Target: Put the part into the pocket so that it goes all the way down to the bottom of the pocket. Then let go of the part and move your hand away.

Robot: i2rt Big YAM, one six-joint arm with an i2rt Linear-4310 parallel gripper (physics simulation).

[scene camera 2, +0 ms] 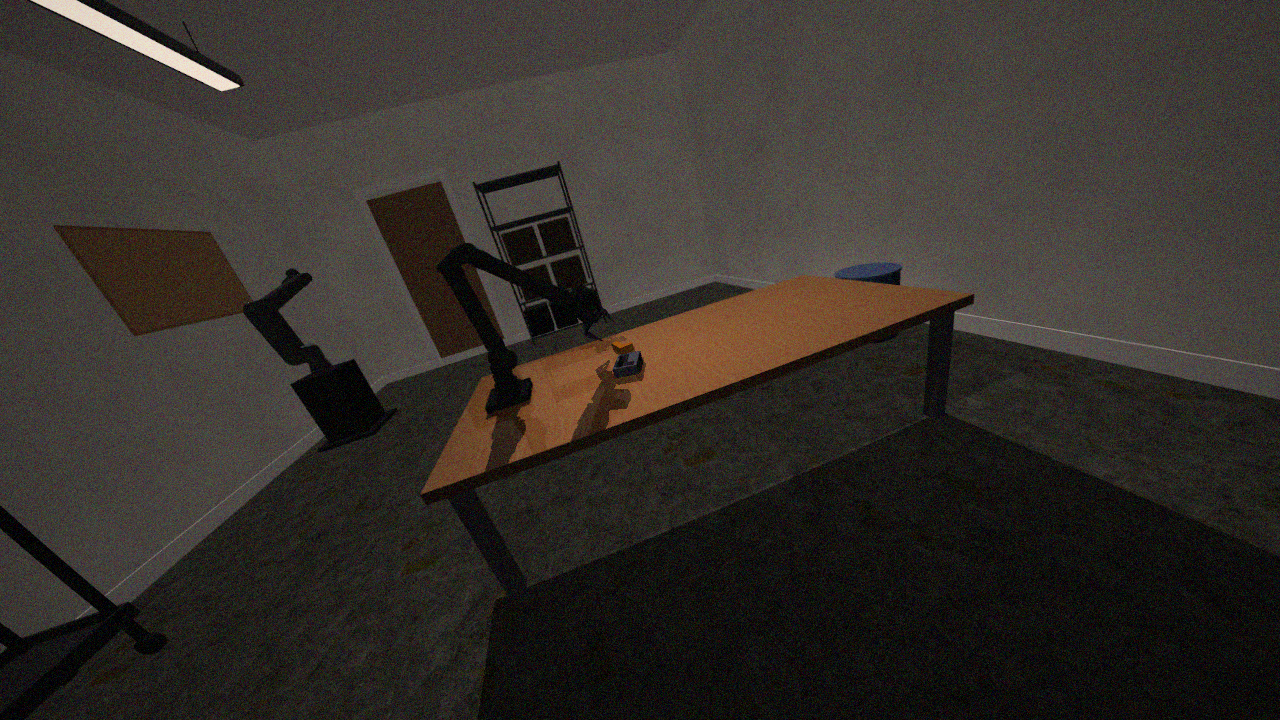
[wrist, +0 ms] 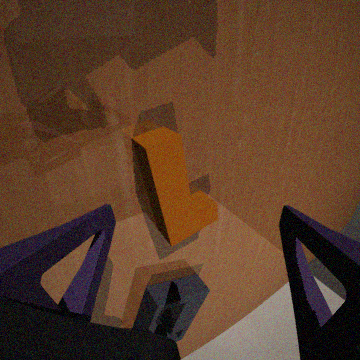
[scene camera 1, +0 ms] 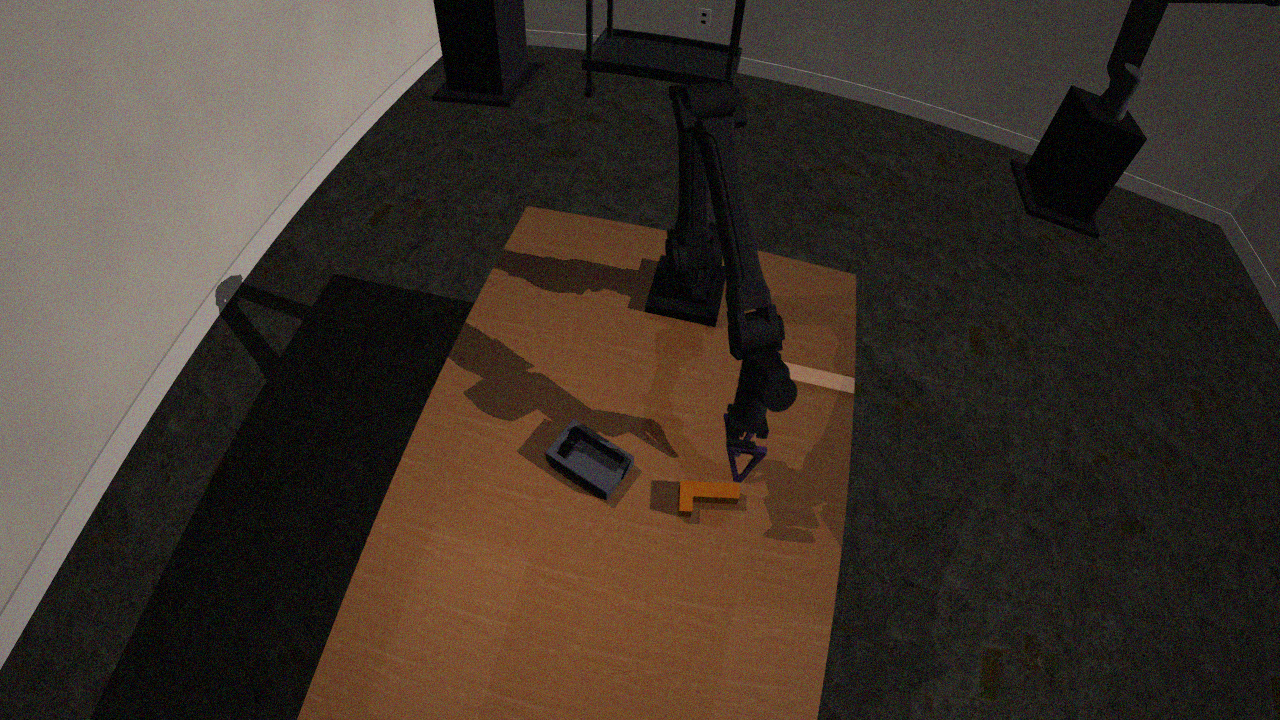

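Note:
An orange L-shaped part lies on the table, to the right of the grey pocket block in scene camera 1 and apart from it. Its long leg runs right, and its short leg points toward the bottom of that view. The block stands on the table with its hollow facing up. My gripper is open and empty, above the table near the right end of the part. In the wrist view the part shows between and ahead of the purple fingertips.
The wooden table carries the arm's base at its far end. A pale strip lies by the table's right edge. The arm throws dark shadows across the wood. A shelf rack stands beyond the table.

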